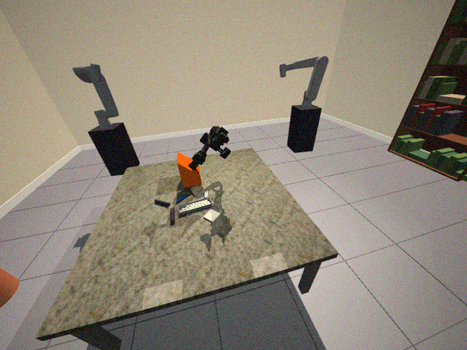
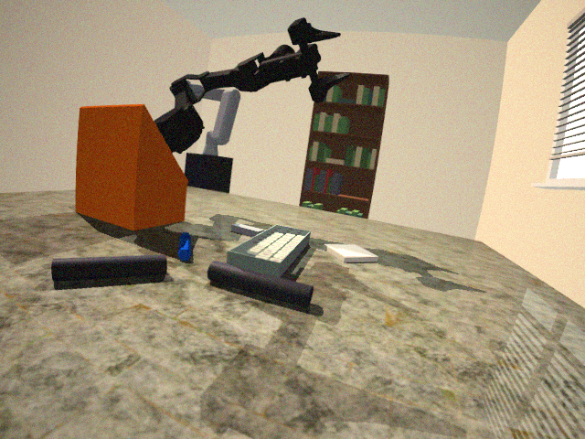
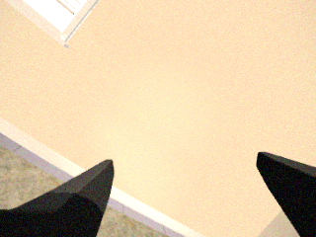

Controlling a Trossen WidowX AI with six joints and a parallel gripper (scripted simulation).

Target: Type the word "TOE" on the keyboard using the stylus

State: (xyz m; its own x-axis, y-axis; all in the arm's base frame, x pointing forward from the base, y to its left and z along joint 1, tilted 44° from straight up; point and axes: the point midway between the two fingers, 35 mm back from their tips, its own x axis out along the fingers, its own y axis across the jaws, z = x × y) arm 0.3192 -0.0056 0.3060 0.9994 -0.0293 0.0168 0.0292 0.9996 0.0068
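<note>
Now: gripper tip 400 mm above the stylus, 260 mm to the left of it and 130 mm past it. Round my gripper tip: grey slab 400 mm below, 120 mm behind, 110 mm to the right; white pad 400 mm below, 90 mm ahead, 70 mm to the right.
</note>
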